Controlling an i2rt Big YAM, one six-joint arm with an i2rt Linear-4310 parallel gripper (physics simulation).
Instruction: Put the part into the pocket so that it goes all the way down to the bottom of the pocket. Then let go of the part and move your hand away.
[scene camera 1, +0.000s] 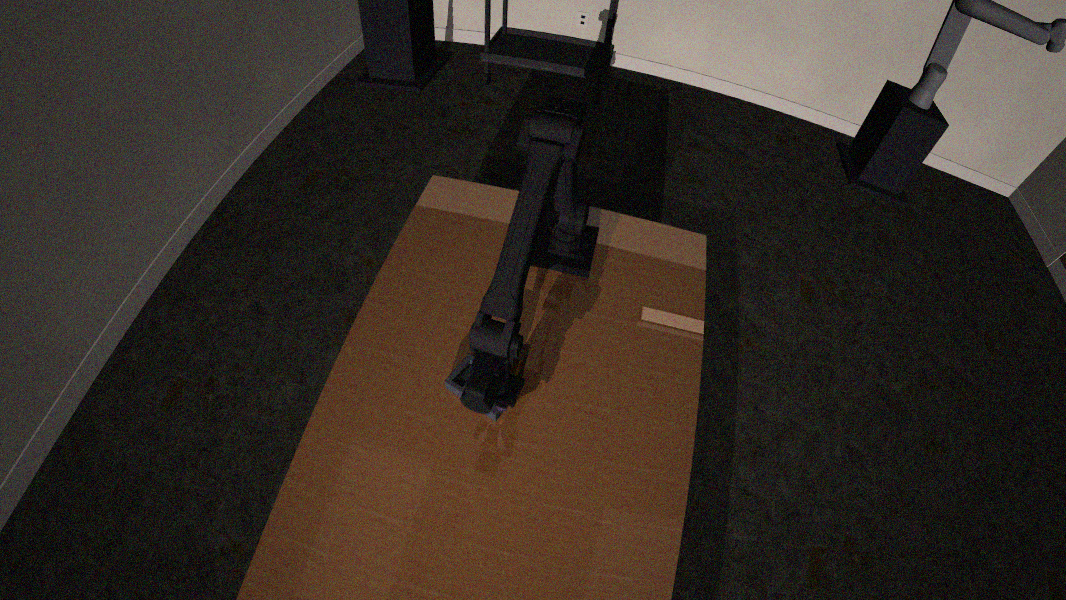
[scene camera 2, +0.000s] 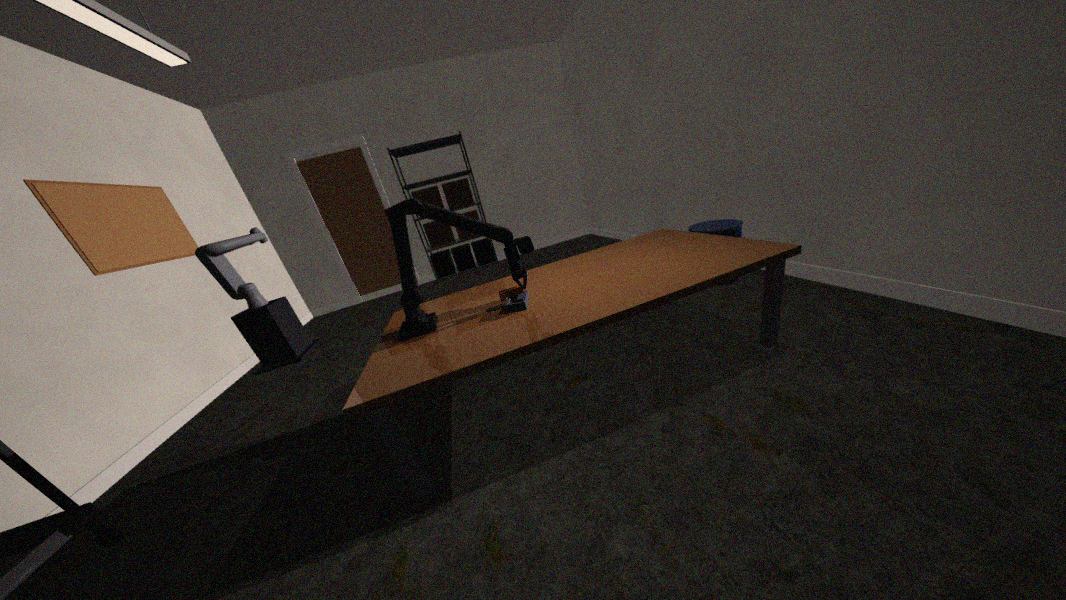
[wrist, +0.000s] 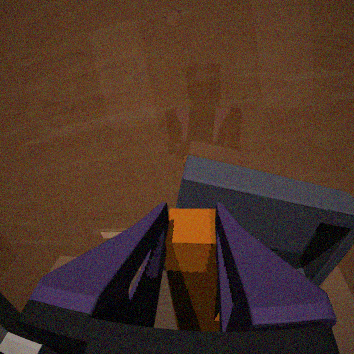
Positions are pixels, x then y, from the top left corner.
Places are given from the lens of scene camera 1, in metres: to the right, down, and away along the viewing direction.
my gripper (scene camera 1: 495, 406): -0.08, 0.23, 1.05
blue-grey pocket block (scene camera 1: 456, 382): -0.17, 0.19, 1.13
